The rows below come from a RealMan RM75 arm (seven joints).
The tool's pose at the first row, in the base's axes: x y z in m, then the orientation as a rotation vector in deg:
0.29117, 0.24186, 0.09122, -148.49, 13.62, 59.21
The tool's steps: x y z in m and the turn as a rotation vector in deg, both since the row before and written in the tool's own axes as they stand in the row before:
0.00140, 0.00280, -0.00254, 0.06, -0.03, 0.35
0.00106, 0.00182, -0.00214, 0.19, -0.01, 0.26
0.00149, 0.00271, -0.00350, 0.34, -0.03, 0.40
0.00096, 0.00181, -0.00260, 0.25, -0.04, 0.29
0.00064, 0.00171, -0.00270, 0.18, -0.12, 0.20
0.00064, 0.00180, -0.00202, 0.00, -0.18, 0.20
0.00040, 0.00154, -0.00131, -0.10, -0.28, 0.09
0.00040, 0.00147, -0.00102, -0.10, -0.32, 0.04
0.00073, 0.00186, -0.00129, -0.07, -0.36, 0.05
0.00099, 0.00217, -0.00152, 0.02, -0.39, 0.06
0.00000, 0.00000, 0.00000, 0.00, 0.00, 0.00
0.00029, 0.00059, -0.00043, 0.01, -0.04, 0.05
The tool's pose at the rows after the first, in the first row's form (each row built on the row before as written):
0.29302, 0.23828, 0.09128, -148.47, 14.10, 59.35
0.29463, 0.23576, 0.09155, -148.33, 14.53, 59.38
0.29714, 0.23188, 0.09222, -148.06, 15.20, 59.42
0.29894, 0.22918, 0.09286, -147.85, 15.69, 59.47
0.30059, 0.22653, 0.09381, -147.64, 16.00, 59.62
0.30177, 0.22406, 0.09428, -147.56, 16.22, 59.92
0.30241, 0.22211, 0.09450, -147.49, 16.22, 60.34
0.30289, 0.22034, 0.09455, -147.39, 16.15, 60.80
0.30366, 0.21809, 0.09444, -147.24, 16.09, 61.30
0.30467, 0.21546, 0.09422, -146.99, 16.08, 61.80
0.30467, 0.21546, 0.09422, -146.99, 16.08, 61.80
0.30497, 0.21474, 0.09415, -146.96, 16.14, 61.86

